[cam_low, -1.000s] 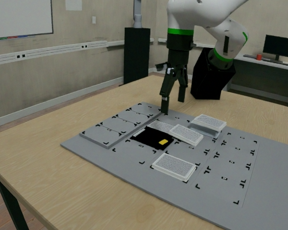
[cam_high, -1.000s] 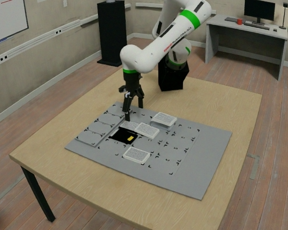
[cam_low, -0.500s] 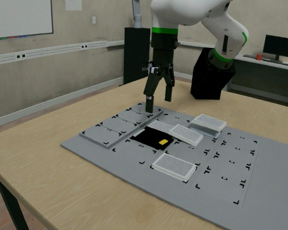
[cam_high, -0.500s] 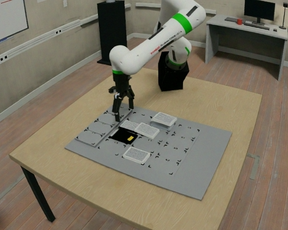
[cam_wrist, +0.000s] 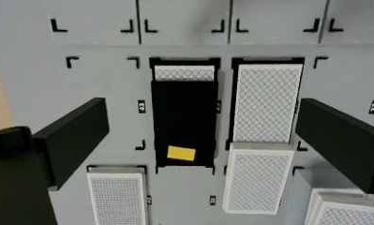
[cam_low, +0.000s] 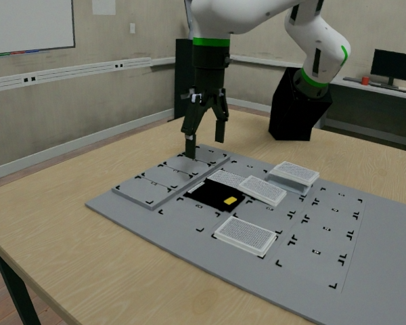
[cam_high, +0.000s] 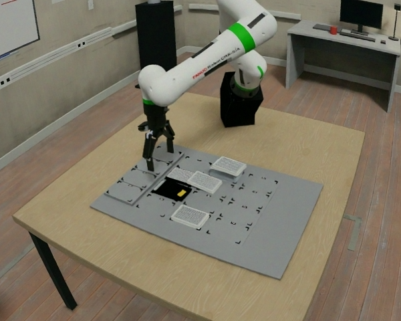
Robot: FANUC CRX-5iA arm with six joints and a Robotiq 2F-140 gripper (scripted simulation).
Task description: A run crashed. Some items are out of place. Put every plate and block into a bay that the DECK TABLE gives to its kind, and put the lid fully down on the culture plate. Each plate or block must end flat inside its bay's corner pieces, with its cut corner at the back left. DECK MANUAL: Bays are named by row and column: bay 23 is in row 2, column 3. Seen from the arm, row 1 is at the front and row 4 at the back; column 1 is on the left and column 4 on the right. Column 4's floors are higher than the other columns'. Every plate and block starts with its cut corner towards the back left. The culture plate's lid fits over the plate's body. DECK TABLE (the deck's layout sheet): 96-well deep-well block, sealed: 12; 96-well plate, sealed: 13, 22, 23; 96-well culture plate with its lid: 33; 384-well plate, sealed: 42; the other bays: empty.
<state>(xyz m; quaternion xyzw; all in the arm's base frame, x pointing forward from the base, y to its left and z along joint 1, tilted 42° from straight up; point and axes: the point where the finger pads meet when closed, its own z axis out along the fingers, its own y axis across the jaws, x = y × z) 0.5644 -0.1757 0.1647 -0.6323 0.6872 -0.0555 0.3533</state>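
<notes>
Now: the lid 130 mm below my hand, 60 mm to the left of it and 10 mm ahead of it. The rest, counted from my hand: 384-well plate: 210 mm to the left, 140 mm below, 110 mm ahead; bay label 43: 140 mm below, 70 mm ahead, 40 mm to the left; 96-well plate: 140 mm below, 90 mm behind, 30 mm to the left.
</notes>
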